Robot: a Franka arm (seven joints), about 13 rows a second.
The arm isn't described. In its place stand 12 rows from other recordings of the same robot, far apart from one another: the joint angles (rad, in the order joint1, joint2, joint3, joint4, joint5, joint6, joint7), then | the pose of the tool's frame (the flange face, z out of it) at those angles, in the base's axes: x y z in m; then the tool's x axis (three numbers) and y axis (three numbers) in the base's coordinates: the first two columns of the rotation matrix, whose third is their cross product.
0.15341, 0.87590, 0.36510, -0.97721, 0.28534, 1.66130, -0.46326 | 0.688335 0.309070 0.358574 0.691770 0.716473 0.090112 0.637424 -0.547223 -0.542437
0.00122, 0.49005, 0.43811, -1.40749, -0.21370, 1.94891, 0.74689 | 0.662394 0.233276 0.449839 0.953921 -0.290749 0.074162 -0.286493 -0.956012 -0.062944
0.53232, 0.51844, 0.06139, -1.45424, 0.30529, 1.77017, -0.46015 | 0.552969 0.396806 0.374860 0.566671 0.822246 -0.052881 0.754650 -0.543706 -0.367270
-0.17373, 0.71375, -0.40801, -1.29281, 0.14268, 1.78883, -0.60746 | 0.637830 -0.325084 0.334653 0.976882 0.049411 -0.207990 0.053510 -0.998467 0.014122
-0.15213, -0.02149, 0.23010, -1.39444, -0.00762, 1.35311, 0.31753 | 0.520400 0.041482 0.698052 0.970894 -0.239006 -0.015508 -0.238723 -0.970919 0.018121
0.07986, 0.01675, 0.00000, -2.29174, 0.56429, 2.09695, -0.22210 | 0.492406 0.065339 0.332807 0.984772 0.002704 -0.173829 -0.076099 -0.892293 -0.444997
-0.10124, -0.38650, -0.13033, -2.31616, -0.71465, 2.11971, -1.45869 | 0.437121 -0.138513 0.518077 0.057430 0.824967 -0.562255 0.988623 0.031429 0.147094
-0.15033, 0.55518, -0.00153, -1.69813, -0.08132, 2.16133, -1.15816 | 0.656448 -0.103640 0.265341 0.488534 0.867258 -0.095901 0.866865 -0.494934 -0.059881
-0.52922, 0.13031, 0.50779, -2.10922, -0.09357, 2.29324, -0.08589 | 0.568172 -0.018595 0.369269 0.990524 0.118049 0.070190 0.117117 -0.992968 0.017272
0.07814, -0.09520, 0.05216, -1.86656, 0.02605, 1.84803, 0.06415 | 0.535819 0.073291 0.559755 0.995455 0.058777 0.074934 0.060831 -0.997824 -0.025426
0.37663, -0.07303, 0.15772, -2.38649, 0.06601, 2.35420, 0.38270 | 0.421416 0.250445 0.351512 0.994213 0.105037 0.022529 0.106037 -0.993150 -0.049077
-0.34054, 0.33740, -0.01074, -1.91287, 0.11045, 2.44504, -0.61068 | 0.601159 -0.219743 0.338822 0.962131 0.181938 0.202983 0.177138 -0.983301 0.041725
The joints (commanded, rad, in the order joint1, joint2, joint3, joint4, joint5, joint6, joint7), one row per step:
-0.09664 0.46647 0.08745 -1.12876 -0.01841 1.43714 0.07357
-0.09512 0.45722 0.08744 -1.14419 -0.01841 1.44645 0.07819
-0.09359 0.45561 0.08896 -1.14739 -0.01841 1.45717 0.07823
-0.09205 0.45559 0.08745 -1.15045 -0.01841 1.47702 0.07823
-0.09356 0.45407 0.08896 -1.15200 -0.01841 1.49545 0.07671
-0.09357 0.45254 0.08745 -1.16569 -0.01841 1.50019 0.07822
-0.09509 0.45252 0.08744 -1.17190 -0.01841 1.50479 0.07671
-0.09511 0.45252 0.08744 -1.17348 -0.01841 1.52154 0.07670
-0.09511 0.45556 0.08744 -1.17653 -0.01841 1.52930 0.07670
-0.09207 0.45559 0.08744 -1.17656 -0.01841 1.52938 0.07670
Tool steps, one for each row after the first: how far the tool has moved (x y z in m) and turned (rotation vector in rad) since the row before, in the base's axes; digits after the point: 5 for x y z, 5 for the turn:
-0.00141 0.00144 -0.00019 -0.00149 -0.00299 -0.00264
0.00085 0.00186 0.00041 0.00040 -0.00918 0.00276
0.00221 0.00025 0.00002 -0.00088 -0.01675 -0.00010
0.00176 -0.00023 0.00171 0.00048 -0.01848 0.00104
-0.00043 -0.00052 -0.00497 -0.00084 0.00751 -0.00244
0.00017 -0.00093 -0.00251 0.00020 0.00155 0.00012
0.00186 -0.00004 0.00054 -0.00023 -0.01517 -0.00028
0.00131 -0.00002 -0.00288 0.00022 -0.00168 -0.00004
0.00007 0.00206 -0.00003 0.00000 -0.00002 0.00304

